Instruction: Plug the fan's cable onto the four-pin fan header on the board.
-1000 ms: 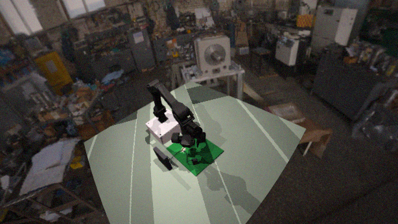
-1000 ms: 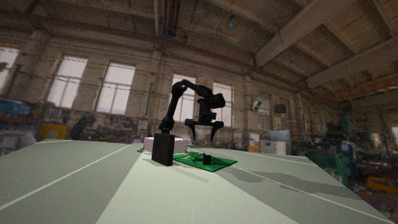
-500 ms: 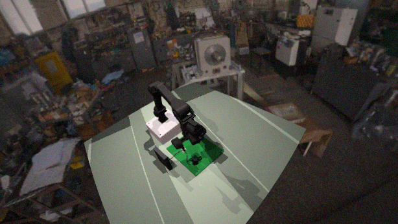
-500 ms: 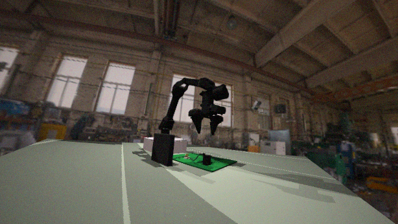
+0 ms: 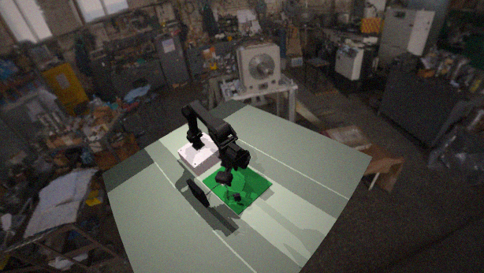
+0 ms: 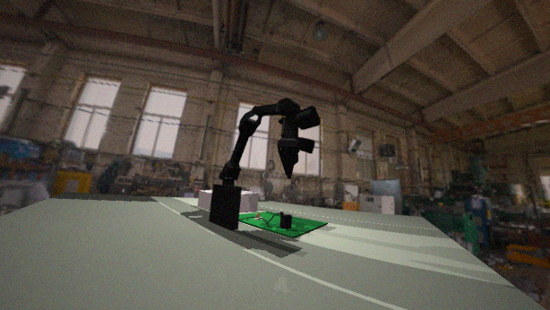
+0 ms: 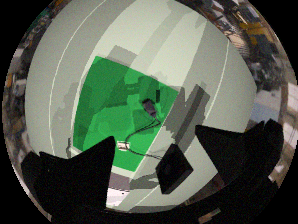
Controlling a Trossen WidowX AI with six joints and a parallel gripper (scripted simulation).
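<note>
Now: the dark plug 140 mm below my gripper tip and 10 mm to the right of it. From my gripper tip the other things lie so: green board (170 mm below, 80 mm behind, 60 mm to the left); black fan (140 mm to the right, 130 mm behind, 100 mm below).
</note>
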